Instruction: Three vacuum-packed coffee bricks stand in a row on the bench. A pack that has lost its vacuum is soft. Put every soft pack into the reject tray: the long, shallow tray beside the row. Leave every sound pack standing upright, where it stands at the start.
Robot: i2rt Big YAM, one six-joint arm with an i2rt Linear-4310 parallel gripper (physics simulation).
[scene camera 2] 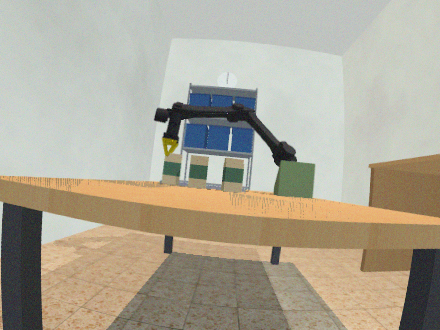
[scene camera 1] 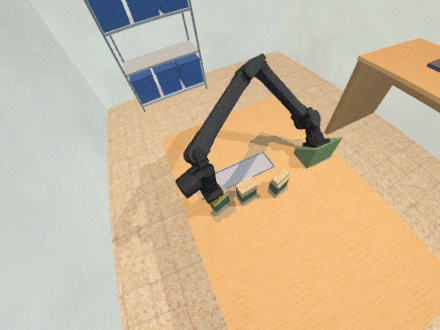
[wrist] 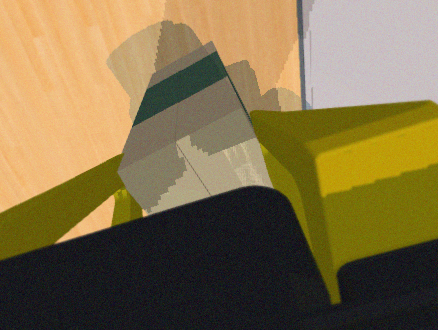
Labels:
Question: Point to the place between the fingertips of my gripper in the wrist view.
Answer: At 192,147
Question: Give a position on a shallow grey reject tray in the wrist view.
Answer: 355,60

